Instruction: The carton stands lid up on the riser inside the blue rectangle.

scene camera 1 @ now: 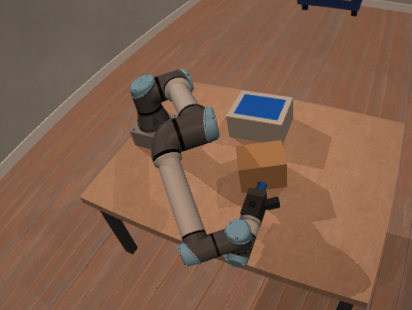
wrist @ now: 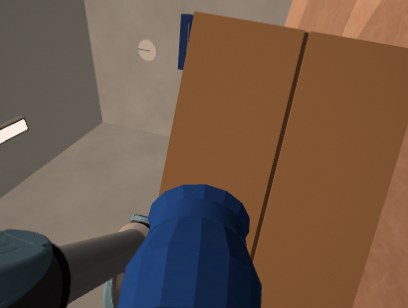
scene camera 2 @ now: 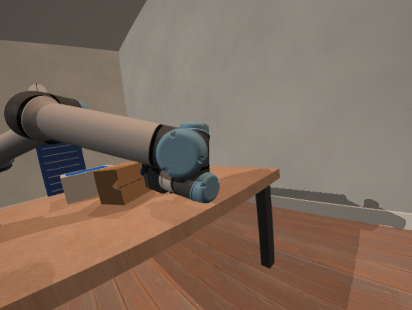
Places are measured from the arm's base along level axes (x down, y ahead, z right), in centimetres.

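Pixels of known places: end effector, tool point: (scene camera 1: 262, 184) (wrist: 197, 225); arm's base, origin of the base link: (scene camera 1: 154, 122).
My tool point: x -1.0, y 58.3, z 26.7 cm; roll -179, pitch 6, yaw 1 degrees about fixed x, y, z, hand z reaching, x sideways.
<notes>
For each thing: its middle in the pictures, then the offset to it from my tool point. Level surfaces: height alone.
- brown carton, body centre: (wrist: 254, 169) (scene camera 1: 261, 166) (scene camera 2: 125, 181) dx +3.6, dy -3.6, dz -11.5 cm
- pale riser, body centre: (scene camera 1: 261, 117) (scene camera 2: 89, 181) dx +4.0, dy -11.3, dz -41.6 cm
- blue rectangle, body centre: (scene camera 1: 260, 106) (scene camera 2: 86, 170) dx -1.9, dy -11.3, dz -41.6 cm
- wooden table, its level: dx +10.1 cm
The brown carton (scene camera 1: 261, 154) (scene camera 2: 111, 188) (wrist: 230, 100) rests on the table in front of the riser. A dark seam runs along its side that faces the cup. My gripper, a blue suction cup (scene camera 1: 262, 185) (scene camera 2: 143, 171) (wrist: 200, 200), points sideways at this side face from the table's front side. It appears to stand a small gap short of the face and holds nothing. The pale riser (scene camera 1: 254, 129) (scene camera 2: 79, 190) stands behind the carton, with the blue rectangle (scene camera 1: 260, 107) (scene camera 2: 87, 171) on its top. The riser does not show in the wrist view.
The wooden table (scene camera 1: 200, 200) (scene camera 2: 165, 220) bears the arm's base at the left in scene camera 1. The arm's wrist hangs over the table's front edge. A blue cabinet (scene camera 1: 330, 4) (scene camera 2: 62, 172) (wrist: 185, 40) stands beyond the table.
</notes>
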